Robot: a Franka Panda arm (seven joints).
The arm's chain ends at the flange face. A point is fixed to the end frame.
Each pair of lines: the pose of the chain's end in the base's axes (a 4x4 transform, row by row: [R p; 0 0 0 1], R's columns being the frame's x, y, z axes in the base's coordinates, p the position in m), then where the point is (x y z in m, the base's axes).
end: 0.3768, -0.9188, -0.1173, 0.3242; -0.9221, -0.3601, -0.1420, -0.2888; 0.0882, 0.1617, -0.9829, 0.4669; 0, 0, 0, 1
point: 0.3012 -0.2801 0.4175
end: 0.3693, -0.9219, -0.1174, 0.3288; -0.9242, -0.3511, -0.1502, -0.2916; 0.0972, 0.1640, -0.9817, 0.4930; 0, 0, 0, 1
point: 0.3060 -0.2832 0.4435
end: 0.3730, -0.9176, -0.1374, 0.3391; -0.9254, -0.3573, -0.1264, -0.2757; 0.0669, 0.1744, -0.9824, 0.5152; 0, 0, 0, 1
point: 0.3152 -0.2662 0.4664
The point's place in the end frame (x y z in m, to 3 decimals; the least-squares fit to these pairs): -0.021 0.010 0.050
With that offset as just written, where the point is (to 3 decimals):
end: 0.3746, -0.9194, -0.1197, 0.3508; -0.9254, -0.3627, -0.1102, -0.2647; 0.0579, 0.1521, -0.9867, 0.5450; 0, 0, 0, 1
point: 0.328 -0.254 0.496
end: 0.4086, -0.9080, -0.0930, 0.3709; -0.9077, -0.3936, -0.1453, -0.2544; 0.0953, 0.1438, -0.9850, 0.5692; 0, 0, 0, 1
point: 0.349 -0.247 0.519
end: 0.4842, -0.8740, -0.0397, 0.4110; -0.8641, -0.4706, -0.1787, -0.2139; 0.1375, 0.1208, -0.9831, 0.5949; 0, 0, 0, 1
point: 0.390 -0.209 0.544
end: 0.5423, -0.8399, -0.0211, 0.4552; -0.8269, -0.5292, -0.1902, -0.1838; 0.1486, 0.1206, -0.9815, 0.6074; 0, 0, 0, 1
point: 0.434 -0.181 0.556
